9 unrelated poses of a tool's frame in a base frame.
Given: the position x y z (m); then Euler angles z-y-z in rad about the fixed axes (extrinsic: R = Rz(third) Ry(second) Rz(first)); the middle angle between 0 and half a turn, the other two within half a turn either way.
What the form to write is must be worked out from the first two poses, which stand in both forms.
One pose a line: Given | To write
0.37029, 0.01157, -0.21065, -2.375, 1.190, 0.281 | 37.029, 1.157, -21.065, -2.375, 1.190, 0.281
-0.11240, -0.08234, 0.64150, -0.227, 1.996, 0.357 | -11.240, -8.234, 64.150, -0.227, 1.996, 0.357
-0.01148, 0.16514, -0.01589, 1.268, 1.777, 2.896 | -1.148, 16.514, -1.589, 1.268, 1.777, 2.896
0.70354, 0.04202, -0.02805, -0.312, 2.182, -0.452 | 70.354, 4.202, -2.805, -0.312, 2.182, -0.452
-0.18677, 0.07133, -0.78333, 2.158, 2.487, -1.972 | -18.677, 7.133, -78.333, 2.158, 2.487, -1.972
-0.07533, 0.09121, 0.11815, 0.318, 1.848, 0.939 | -7.533, 9.121, 11.815, 0.318, 1.848, 0.939
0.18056, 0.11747, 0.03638, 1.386, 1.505, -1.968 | 18.056, 11.747, 3.638, 1.386, 1.505, -1.968
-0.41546, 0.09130, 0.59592, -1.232, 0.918, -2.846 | -41.546, 9.130, 59.592, -1.232, 0.918, -2.846
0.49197, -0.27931, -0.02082, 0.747, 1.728, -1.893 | 49.197, -27.931, -2.082, 0.747, 1.728, -1.893
